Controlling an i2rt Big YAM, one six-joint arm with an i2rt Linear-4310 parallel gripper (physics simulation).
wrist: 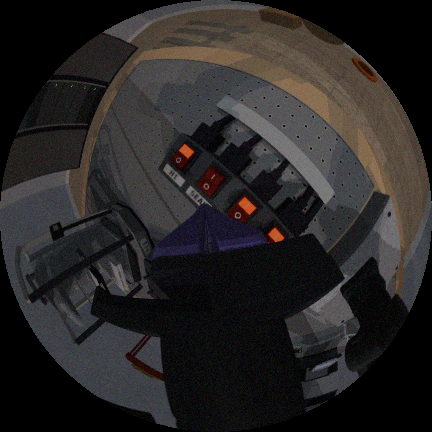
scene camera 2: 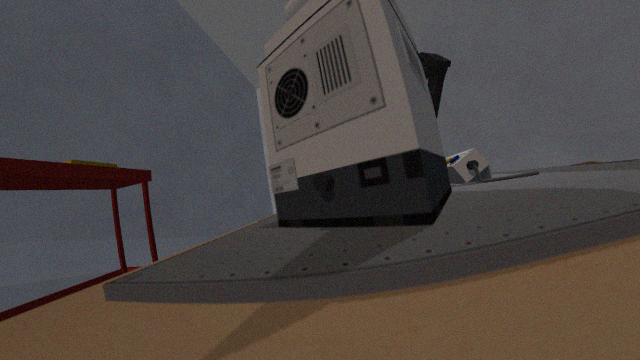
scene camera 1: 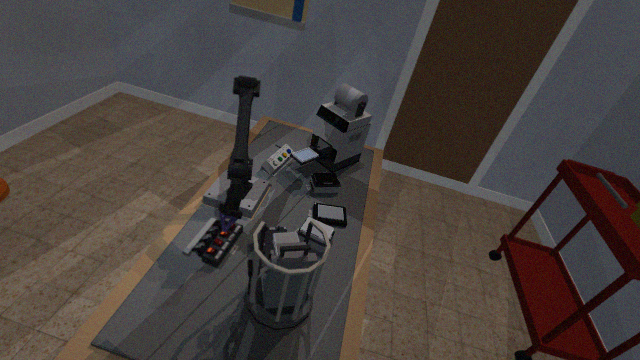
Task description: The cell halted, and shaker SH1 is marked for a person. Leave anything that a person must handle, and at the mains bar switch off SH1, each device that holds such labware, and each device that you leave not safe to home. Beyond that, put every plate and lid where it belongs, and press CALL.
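Places are measured from the arm's base along level axes (x ahead, y left, z up), in millimetres.
Pixels of known places: gripper, fingertip midpoint: (wrist: 204, 209) (scene camera 1: 224, 231); arm's base at its link origin: (wrist: 361, 284).
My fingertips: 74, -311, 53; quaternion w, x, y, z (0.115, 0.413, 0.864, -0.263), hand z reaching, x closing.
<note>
For each thing: its middle in the pictures, then the offset to it from my fingertips, as dx, dy, dz.
- mains bar at the middle of its body: (wrist: 247, 174) (scene camera 1: 214, 238) -44, +4, -64
- H1 switch at the middle of its body: (wrist: 183, 155) -15, -72, -44
- third switch at the middle of its body: (wrist: 241, 209) -10, +27, -44
- fourth switch at the middle of its body: (wrist: 270, 239) -8, +77, -44
- button box at the middle of its body: (scene camera 2: 454, 168) (wrist: 355, 333) (scene camera 1: 278, 158) +4, +648, -49
- black-topped device at the middle of its body: (scene camera 1: 326, 178) +299, +574, -28
- black-framed pale plate at the middle of its body: (scene camera 1: 330, 212) +376, +369, -65
- white item at the middle of its body: (scene camera 1: 317, 229) +345, +187, -15
- round cage at the middle of its body: (wrist: 81, 272) (scene camera 1: 285, 269) +292, -136, +81
The mains bar (scene camera 1: 213, 258) (wrist: 227, 194) lies on the bench with dark plugs along one side. In the wrist view, the H1 switch (wrist: 183, 156) is lit orange, and the switch (wrist: 212, 181) by the partly covered SEAL label is unlit. The third switch (wrist: 243, 209) and fourth switch (wrist: 275, 235) are lit; their labels are hidden by my gripper. My gripper (scene camera 1: 226, 229) (wrist: 204, 209) is shut and empty, its purple tips over the bar's label side near SEAL. A button box (scene camera 1: 278, 159) (scene camera 2: 470, 165) stands behind the arm base. SH1's label cannot be read.
A tall white device (scene camera 1: 350, 134) (scene camera 2: 340, 90) stands at the back, a pale plate (scene camera 1: 305, 155) before it. A black-topped device (scene camera 1: 325, 183), a black-framed pale plate (scene camera 1: 330, 213) and a white item (scene camera 1: 317, 230) stand right. A round cage (scene camera 1: 285, 270) stands in front. A red cart (scene camera 1: 532, 280) stands right.
</note>
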